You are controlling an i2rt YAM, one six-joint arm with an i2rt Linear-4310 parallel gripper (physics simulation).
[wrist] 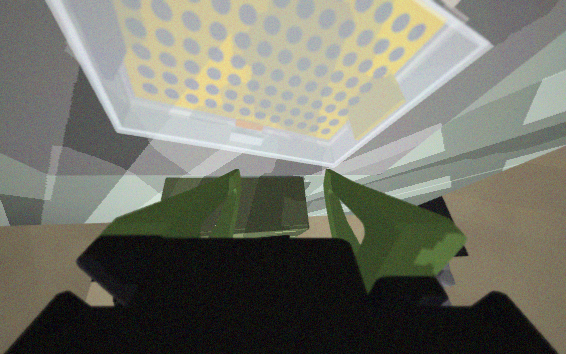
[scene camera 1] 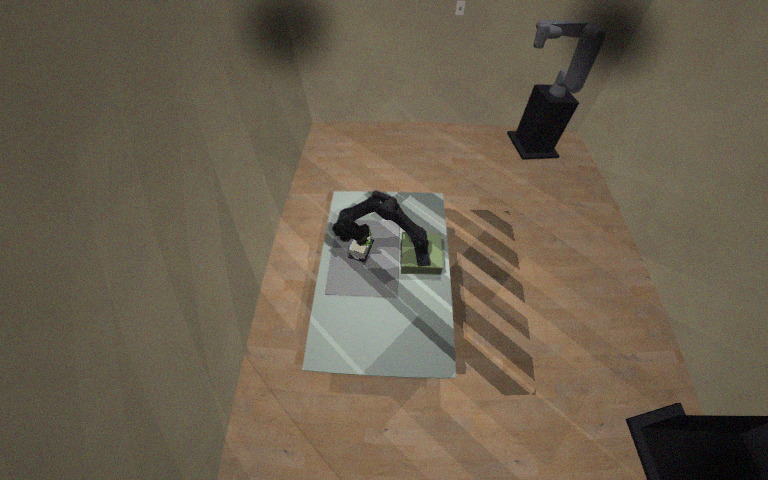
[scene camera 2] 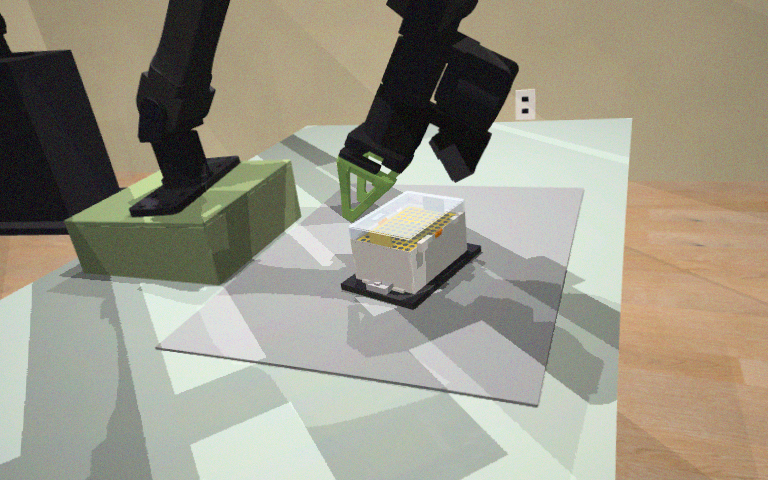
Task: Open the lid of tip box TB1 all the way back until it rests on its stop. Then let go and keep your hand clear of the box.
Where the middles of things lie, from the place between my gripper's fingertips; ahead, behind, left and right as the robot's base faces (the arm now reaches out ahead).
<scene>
The tip box lid (scene camera 2: 402, 222) lies 60 mm ahead of my hand and 10 mm below it. Round my hand: grey mat (scene camera 2: 486, 332) (50 mm ahead, 50 mm to the left, 80 mm below); white tip box TB1 (scene camera 2: 406, 279) (60 mm ahead, 40 mm below).
</scene>
